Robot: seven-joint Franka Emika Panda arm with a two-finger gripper.
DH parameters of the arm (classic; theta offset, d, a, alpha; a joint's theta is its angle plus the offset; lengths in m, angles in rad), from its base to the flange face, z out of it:
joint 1: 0 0.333 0 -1.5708
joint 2: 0 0 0 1.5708
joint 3: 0 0.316 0.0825 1.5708
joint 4: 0 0 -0.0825 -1.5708
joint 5: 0 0.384 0 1.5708
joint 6: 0 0 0.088 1.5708
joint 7: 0 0.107 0 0
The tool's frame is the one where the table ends.
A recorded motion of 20 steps. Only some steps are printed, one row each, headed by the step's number.
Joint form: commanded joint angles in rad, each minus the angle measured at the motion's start. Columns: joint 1, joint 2, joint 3, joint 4, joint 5, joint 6, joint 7.
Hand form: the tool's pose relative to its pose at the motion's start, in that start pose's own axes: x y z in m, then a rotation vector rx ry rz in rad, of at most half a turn. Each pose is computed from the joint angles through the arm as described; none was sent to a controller.
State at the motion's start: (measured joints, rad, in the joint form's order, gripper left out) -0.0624 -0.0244 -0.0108 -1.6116 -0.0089 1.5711 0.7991
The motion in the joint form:
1: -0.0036 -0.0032 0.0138 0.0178 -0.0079 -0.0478 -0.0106
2: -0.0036 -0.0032 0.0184 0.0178 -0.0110 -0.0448 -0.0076
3: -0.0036 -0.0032 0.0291 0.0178 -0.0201 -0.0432 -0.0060
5: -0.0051 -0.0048 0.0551 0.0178 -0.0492 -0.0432 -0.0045
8: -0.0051 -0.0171 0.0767 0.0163 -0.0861 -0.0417 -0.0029
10: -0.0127 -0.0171 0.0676 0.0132 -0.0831 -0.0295 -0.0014
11: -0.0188 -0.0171 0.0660 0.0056 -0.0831 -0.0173 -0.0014
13: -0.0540 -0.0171 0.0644 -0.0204 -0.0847 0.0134 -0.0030
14: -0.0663 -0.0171 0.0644 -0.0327 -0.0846 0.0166 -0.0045
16: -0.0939 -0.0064 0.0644 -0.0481 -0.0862 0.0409 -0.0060
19: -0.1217 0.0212 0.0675 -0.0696 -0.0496 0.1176 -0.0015
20: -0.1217 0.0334 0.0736 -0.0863 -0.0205 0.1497 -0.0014
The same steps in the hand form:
1: -0.0073 0.0009 -0.0060 -0.0250 -0.0126 -0.0203
2: -0.0087 -0.0009 -0.0063 -0.0252 -0.0080 -0.0218
3: -0.0121 -0.0043 -0.0065 -0.0306 0.0002 -0.0306
5: -0.0200 -0.0109 -0.0076 -0.0499 0.0240 -0.0526
8: -0.0282 -0.0135 -0.0139 -0.0664 0.0615 -0.0708
10: -0.0209 -0.0087 -0.0134 -0.0578 0.0644 -0.0534
11: -0.0171 -0.0069 -0.0109 -0.0546 0.0672 -0.0466
13: -0.0009 0.0047 -0.0012 -0.0534 0.0699 -0.0141
14: 0.0037 0.0094 0.0044 -0.0602 0.0628 -0.0040
16: 0.0178 0.0166 0.0155 -0.0629 0.0609 0.0196
19: 0.0348 0.0139 0.0345 -0.0167 0.0529 0.0467
20: 0.0346 0.0056 0.0465 0.0070 0.0346 0.0429

